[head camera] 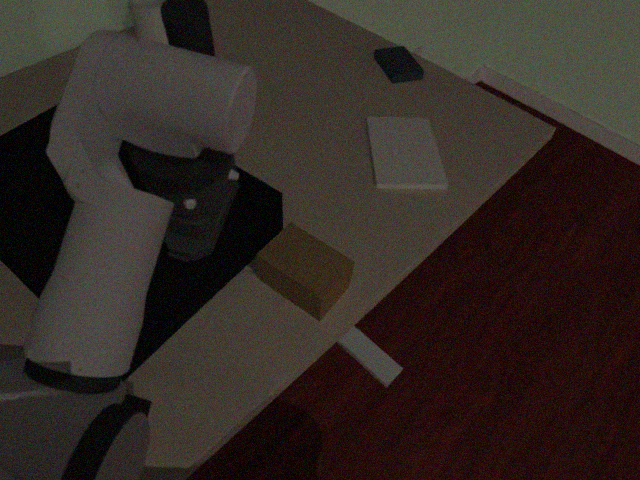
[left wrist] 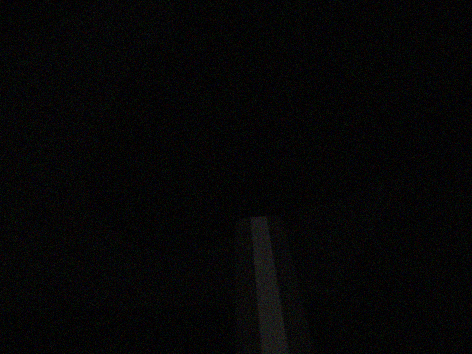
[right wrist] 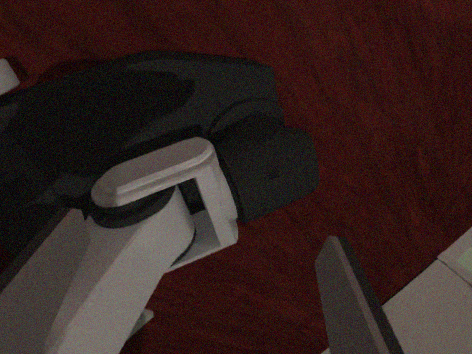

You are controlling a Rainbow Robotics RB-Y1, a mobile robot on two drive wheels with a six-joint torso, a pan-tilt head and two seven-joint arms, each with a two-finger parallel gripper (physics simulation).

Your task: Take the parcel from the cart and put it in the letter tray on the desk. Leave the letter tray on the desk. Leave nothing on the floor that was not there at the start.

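Places are measured from the robot's base along level axes (x ahead, y left, z up), in millimetres.
Where they show: left gripper, fingertip midpoint: (head camera: pixel 210 233) (left wrist: pixel 259 232); right gripper, fingertip midpoint: (right wrist: pixel 206 238).
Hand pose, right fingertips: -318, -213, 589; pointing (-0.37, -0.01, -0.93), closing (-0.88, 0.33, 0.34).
Each offset is from my right fingertips to the centre of the thing, as dx, dy, dz. "pt": to the spot under its first point. Level surfaces: height alone.
The brown parcel @(+779, +98, +387) (head camera: pixel 310 263) lies on the desk @(dz +362) (head camera: pixel 330 103), close beside the right edge of the black letter tray @(pt +892, +128, +374) (head camera: pixel 258 211) and near the desk's front edge. It is outside the tray. The tray is on the desk, partly hidden by my left arm. My left gripper (head camera: pixel 190 255) (left wrist: pixel 259 232) is shut and empty, over the tray in the head view; its height above the tray floor is unclear. The left wrist view is almost black around the fingers. My right gripper (right wrist: pixel 206 238) is open and empty, over the robot's own base. The cart does not show.
A pale flat block @(+964, -112, +366) (head camera: pixel 408 152) and a small dark blue block @(+1188, -198, +371) (head camera: pixel 399 64) lie on the desk at the upper right. A pale desk foot (head camera: pixel 370 357) stands on the red floor @(dz -588) (head camera: pixel 491 310) below the front edge. A pale panel (right wrist: pixel 435 305) shows at lower right in the right wrist view.
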